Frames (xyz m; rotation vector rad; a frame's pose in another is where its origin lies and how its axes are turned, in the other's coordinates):
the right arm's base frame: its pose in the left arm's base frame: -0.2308 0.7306 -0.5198 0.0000 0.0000 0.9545
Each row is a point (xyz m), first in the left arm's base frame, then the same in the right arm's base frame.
Working: the left arm's base frame: its pose in the right arm's base frame: -0.4628 -0.6106 0.5198 0.0000 0.0000 -0.9545

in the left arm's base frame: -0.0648 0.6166 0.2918
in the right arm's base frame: 0.0029 -0.2014 0.8116
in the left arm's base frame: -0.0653 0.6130 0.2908
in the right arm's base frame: -0.0003 -0.2030 0.8106
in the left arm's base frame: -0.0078 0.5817 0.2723
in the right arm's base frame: 0.0074 -0.2680 0.7921
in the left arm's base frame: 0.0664 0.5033 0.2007
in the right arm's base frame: -0.0137 -0.3739 0.7205
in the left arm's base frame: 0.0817 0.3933 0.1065
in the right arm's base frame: -0.0946 -0.4500 0.6263
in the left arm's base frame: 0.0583 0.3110 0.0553
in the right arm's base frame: -0.1753 -0.4784 0.5751
